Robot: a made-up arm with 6 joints. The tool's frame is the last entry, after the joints.
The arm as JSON. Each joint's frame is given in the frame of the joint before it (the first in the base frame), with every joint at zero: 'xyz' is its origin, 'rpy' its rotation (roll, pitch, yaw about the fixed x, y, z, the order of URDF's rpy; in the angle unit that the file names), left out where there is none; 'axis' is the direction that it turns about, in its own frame. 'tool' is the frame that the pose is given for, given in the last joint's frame.
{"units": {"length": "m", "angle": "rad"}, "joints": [
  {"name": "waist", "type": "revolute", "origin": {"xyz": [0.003, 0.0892, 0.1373]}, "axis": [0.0, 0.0, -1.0]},
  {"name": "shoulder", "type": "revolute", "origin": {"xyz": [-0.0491, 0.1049, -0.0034]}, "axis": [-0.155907, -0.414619, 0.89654]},
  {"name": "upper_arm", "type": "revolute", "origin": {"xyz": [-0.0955, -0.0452, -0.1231]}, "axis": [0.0, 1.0, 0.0]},
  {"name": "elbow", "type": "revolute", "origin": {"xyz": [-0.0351, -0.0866, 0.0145]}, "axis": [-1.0, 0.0, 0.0]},
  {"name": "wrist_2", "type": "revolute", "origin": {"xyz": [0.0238, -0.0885, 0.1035]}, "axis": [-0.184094, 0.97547, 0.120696]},
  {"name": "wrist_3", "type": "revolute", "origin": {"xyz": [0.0, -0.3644, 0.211]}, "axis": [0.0, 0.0, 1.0]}
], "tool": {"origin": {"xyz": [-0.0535, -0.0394, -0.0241], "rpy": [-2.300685, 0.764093, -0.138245]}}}
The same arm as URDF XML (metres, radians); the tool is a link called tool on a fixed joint. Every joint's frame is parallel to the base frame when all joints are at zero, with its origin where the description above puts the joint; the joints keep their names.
<robot name="arm">
<joint name="tool_joint" type="fixed"><parent link="link6"/><child link="tool"/><origin xyz="-0.0535 -0.0394 -0.0241" rpy="-2.3007 0.7641 -0.1382"/></joint>
<joint name="wrist_3" type="continuous"><parent link="link5"/><child link="link6"/><origin xyz="0 -0.3644 0.211" rpy="0 0 0"/><axis xyz="0 0 1"/></joint>
<joint name="wrist_2" type="continuous"><parent link="link4"/><child link="link5"/><origin xyz="0.0238 -0.0885 0.1035" rpy="0 0 0"/><axis xyz="-0.184094 0.97547 0.120696"/></joint>
<joint name="elbow" type="continuous"><parent link="link3"/><child link="link4"/><origin xyz="-0.0351 -0.0866 0.0145" rpy="0 0 0"/><axis xyz="-1 0 0"/></joint>
<joint name="upper_arm" type="continuous"><parent link="link2"/><child link="link3"/><origin xyz="-0.0955 -0.0452 -0.1231" rpy="0 0 0"/><axis xyz="0 1 0"/></joint>
<joint name="shoulder" type="continuous"><parent link="link1"/><child link="link2"/><origin xyz="-0.0491 0.1049 -0.0034" rpy="0 0 0"/><axis xyz="-0.155907 -0.414619 0.89654"/></joint>
<joint name="waist" type="continuous"><parent link="base_link"/><child link="link1"/><origin xyz="0.003 0.0892 0.1373" rpy="0 0 0"/><axis xyz="0 0 -1"/></joint>
<link name="base_link"/>
<link name="link1"/>
<link name="link2"/>
<link name="link3"/>
<link name="link4"/>
<link name="link5"/>
<link name="link6"/>
<link name="tool"/>
</robot>

